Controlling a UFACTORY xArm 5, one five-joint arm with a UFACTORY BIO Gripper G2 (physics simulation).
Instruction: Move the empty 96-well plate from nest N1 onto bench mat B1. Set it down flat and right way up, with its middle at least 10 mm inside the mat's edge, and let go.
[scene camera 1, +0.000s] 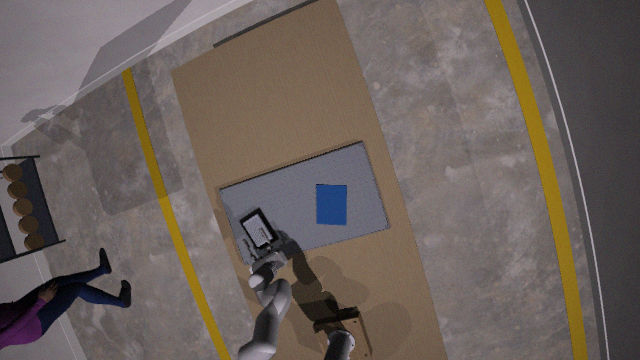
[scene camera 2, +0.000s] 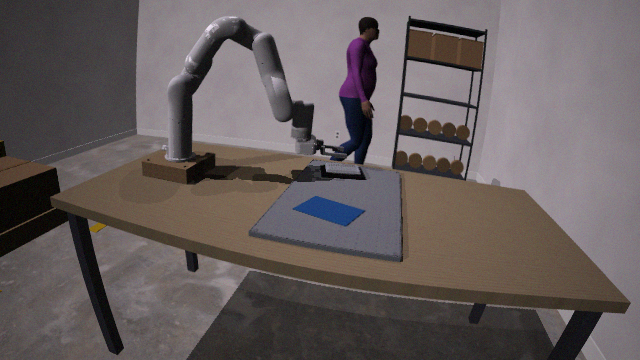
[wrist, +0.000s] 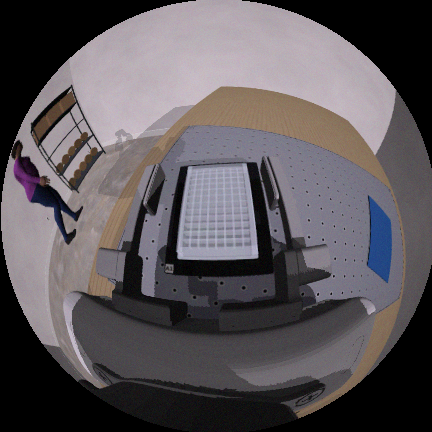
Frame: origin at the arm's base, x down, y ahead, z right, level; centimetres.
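Seen in the pictures: hand at its tool point: (scene camera 1: 254, 238) (scene camera 2: 339, 152) (wrist: 209, 182); arm's base at its link origin: (scene camera 1: 341, 341) (scene camera 2: 180, 157).
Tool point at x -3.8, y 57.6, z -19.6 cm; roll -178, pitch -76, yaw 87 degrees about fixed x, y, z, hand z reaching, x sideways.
Pixels of each thing's middle, then the offset from my tool point to it. Level surfaces: height alone.
- clear 96-well plate at the middle of its body: (wrist: 216, 204) (scene camera 2: 342, 168) (scene camera 1: 257, 230) dx +6.3, dy +1.8, dz -0.4 cm
- black nest N1 at the middle of its body: (wrist: 217, 208) (scene camera 2: 342, 171) (scene camera 1: 258, 230) dx +7.5, dy +1.8, dz -0.4 cm
- blue mat B1 at its surface level: dx +8.0 cm
- grey perforated board at its surface level: dx +8.2 cm
- wooden table at its surface level: dx +9.5 cm
The clear 96-well plate (scene camera 1: 258, 229) (scene camera 2: 342, 168) (wrist: 218, 210) sits flat and right way up in the black nest N1 (scene camera 1: 258, 211) (scene camera 2: 350, 175) (wrist: 220, 267). An A1 label shows at the nest's near left corner in the wrist view. My gripper (scene camera 1: 256, 240) (scene camera 2: 341, 152) (wrist: 212, 185) is above the plate, with a gap between the fingers and the plate in scene camera 2. Its fingers stand apart, one towards each long side of the plate, with nothing between them. The blue mat B1 (scene camera 1: 331, 205) (scene camera 2: 329, 211) (wrist: 380, 240) lies flat, apart from the nest.
Nest and mat are on a grey perforated board (scene camera 1: 295, 185) (scene camera 2: 380, 235) (wrist: 320, 200) on the wooden table (scene camera 1: 280, 110) (scene camera 2: 465, 240). The arm's wooden base block (scene camera 2: 167, 170) stands beside the board. A person (scene camera 2: 359, 75) and a shelf rack (scene camera 2: 402, 95) are behind the table.
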